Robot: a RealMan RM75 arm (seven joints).
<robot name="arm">
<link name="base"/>
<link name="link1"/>
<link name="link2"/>
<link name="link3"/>
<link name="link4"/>
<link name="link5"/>
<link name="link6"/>
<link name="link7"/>
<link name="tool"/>
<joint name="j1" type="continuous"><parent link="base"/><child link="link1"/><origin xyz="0 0 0.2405" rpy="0 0 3.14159"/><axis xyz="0 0 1"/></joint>
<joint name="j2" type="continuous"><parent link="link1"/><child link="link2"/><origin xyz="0 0 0" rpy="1.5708 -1.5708 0"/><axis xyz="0 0 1"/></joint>
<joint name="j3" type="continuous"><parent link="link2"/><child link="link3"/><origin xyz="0.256 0 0" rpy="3.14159 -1.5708 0"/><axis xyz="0 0 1"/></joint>
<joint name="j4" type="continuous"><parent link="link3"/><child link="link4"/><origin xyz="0 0 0" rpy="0 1.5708 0"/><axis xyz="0 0 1"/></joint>
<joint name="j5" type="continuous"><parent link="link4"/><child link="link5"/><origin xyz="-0.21 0 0" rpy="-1.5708 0 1.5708"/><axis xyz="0 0 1"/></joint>
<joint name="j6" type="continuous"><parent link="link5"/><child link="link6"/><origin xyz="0 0 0" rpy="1.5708 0 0"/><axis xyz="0 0 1"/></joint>
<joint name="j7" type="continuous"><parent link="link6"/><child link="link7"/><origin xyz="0 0.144 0" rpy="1.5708 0 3.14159"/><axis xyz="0 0 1"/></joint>
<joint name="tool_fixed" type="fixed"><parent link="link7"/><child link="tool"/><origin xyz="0 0 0" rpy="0 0 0"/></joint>
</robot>
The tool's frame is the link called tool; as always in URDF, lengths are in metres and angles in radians. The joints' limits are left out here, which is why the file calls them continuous.
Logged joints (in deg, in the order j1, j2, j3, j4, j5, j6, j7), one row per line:
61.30, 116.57, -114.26, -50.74, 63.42, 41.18, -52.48
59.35, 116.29, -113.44, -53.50, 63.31, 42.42, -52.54
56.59, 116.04, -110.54, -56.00, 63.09, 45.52, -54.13
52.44, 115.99, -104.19, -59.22, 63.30, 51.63, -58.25
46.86, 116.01, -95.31, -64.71, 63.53, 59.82, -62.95
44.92, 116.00, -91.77, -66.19, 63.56, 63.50, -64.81
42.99, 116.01, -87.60, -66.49, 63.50, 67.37, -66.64
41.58, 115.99, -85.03, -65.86, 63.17, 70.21, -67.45
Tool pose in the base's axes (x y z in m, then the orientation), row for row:
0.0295, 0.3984, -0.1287, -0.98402, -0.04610, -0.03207, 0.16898
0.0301, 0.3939, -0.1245, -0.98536, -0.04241, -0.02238, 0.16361
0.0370, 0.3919, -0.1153, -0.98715, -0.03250, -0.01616, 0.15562
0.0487, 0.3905, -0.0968, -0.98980, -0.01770, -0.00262, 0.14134
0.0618, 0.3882, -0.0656, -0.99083, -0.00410, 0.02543, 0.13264
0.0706, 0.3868, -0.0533, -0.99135, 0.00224, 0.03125, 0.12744
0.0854, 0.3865, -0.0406, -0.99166, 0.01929, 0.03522, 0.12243
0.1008, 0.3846, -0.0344, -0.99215, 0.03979, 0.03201, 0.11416
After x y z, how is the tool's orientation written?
As a quaternion, x y z w.
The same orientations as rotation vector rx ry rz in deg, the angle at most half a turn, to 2 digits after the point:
-160.28, -7.51, -5.22
-160.98, -6.93, -3.66
-161.99, -5.33, -2.65
-163.72, -2.93, -0.43
-164.70, -0.68, 4.23
-165.27, 0.37, 5.21
-165.80, 3.23, 5.89
-166.67, 6.68, 5.38

